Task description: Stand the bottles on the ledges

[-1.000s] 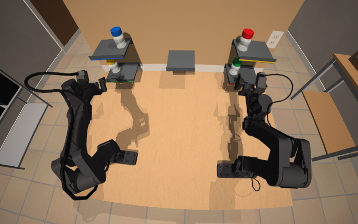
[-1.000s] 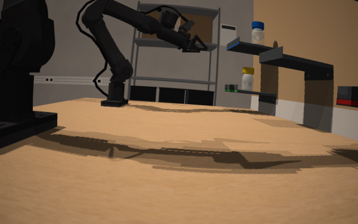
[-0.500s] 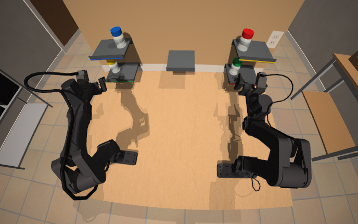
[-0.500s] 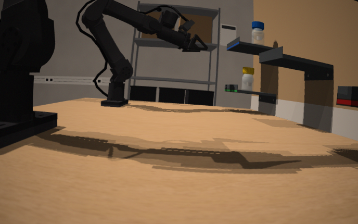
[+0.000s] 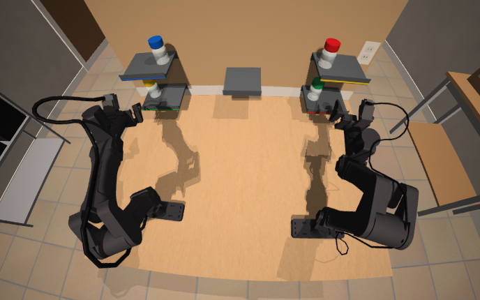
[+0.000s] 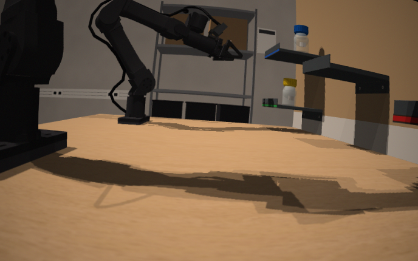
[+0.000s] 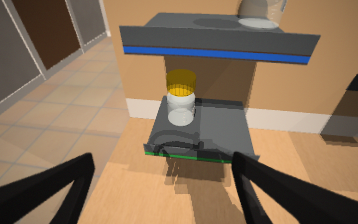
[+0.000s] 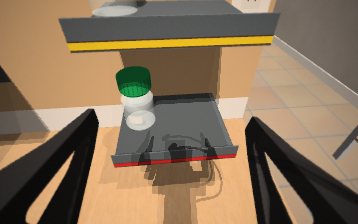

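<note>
Now: right hand 190 mm short of the red-capped bottle, 70 mm to the right of it and 60 mm below it. From my right hand the other things lie so: blue-capped bottle 740 mm to the left, 150 mm ahead, 60 mm above; then green-capped bottle 190 mm ahead, 130 mm below, 70 mm to the left; then yellow-capped bottle 850 mm to the left, 140 mm ahead, 130 mm below.
Now: the yellow-capped bottle 22 cm ahead of my left hand, 3 cm to the left of it and 11 cm below it. From my left hand the other things lie so: blue-capped bottle 23 cm ahead, 8 cm to the right, 8 cm above; then green-capped bottle 27 cm ahead, 75 cm to the right, 11 cm below; then red-capped bottle 27 cm ahead, 74 cm to the right, 8 cm above.
</note>
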